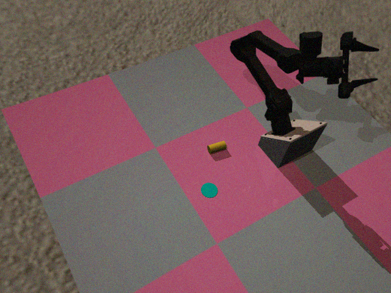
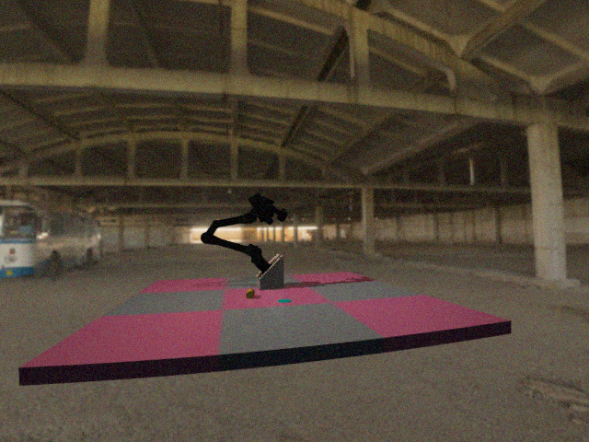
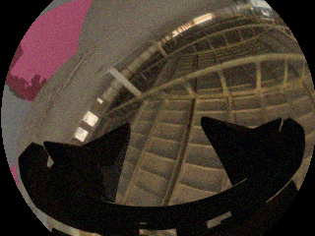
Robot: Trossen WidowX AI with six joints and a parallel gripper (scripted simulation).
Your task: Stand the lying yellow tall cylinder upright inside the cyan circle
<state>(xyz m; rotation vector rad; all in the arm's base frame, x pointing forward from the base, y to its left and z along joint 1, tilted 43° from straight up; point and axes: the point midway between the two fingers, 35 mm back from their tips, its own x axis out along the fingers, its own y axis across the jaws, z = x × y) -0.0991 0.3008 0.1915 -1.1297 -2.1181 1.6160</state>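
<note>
My gripper tip is 35 cm short of the yellow cylinder, 23 cm to the left of it and 43 cm above it. From my gripper tip the other things lie so: cyan circle: 48 cm ahead, 10 cm to the right, 45 cm below.
</note>
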